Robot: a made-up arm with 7 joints. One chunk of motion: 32 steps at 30 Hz.
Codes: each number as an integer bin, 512 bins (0 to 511) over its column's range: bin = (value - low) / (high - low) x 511, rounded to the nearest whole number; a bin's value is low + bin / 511 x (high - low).
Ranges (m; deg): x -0.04..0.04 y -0.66..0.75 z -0.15..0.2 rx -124..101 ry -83..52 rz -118..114
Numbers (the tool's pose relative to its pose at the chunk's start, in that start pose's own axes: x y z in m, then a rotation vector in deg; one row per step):
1: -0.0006 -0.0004 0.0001 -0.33 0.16 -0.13
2: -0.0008 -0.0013 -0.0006 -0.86 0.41 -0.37
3: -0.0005 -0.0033 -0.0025 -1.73 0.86 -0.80
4: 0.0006 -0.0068 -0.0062 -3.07 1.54 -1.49
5: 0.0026 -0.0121 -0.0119 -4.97 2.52 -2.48
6: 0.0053 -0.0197 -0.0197 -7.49 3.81 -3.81
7: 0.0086 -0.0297 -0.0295 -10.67 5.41 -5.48
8: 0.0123 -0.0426 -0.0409 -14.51 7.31 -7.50
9: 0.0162 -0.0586 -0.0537 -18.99 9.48 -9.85
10: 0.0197 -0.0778 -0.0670 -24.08 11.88 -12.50
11: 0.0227 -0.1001 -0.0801 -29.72 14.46 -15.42
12: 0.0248 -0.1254 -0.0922 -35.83 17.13 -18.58
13: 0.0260 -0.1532 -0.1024 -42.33 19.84 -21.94
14: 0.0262 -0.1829 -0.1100 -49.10 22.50 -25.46
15: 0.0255 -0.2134 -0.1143 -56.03 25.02 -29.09
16: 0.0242 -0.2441 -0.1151 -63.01 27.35 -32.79
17: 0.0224 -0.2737 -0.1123 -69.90 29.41 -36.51
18: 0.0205 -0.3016 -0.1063 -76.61 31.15 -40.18
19: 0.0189 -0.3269 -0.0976 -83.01 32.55 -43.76
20: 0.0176 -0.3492 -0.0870 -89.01 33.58 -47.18
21: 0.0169 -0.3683 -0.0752 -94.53 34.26 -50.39
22: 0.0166 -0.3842 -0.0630 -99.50 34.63 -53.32
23: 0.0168 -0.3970 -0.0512 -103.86 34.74 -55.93
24: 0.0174 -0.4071 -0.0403 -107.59 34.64 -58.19
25: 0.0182 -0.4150 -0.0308 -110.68 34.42 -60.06
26: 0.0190 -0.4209 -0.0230 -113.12 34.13 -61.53
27: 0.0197 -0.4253 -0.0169 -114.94 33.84 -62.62
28: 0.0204 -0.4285 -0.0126 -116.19 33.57 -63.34
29: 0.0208 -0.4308 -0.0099 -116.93 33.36 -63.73
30: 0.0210 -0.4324 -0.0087 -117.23 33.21 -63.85
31: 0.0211 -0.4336 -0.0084 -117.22 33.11 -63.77
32: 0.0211 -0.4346 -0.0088 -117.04 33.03 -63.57
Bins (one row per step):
1: 252 239 219 281 315 260
2: 250 239 218 280 316 259
3: 252 238 215 278 317 258
4: 259 237 210 275 320 257
5: 272 235 202 270 324 254
6: 289 232 190 265 329 252
7: 310 228 176 257 335 248
8: 334 224 159 249 342 243
9: 359 218 141 238 350 238
10: 381 211 121 227 359 232
11: 400 203 102 214 369 226
12: 414 194 84 200 379 219
13: 422 184 69 185 389 212
14: 423 173 58 170 399 204
15: 418 162 52 154 409 196
16: 410 151 51 139 418 188
17: 399 140 55 123 425 179
18: 386 130 64 108 432 171
19: 376 121 77 93 437 164
20: 368 113 92 79 441 156
21: 363 106 109 67 444 149
22: 362 100 127 56 445 142
23: 363 95 144 46 446 137
24: 367 92 160 37 445 132
25: 372 89 174 30 444 128
26: 377 87 185 25 443 124
27: 381 85 194 21 442 122
28: 386 84 201 18 441 120
29: 388 83 205 16 440 120
30: 390 82 206 15 440 119
31: 390 82 207 15 439 119
32: 390 82 206 16 439 120

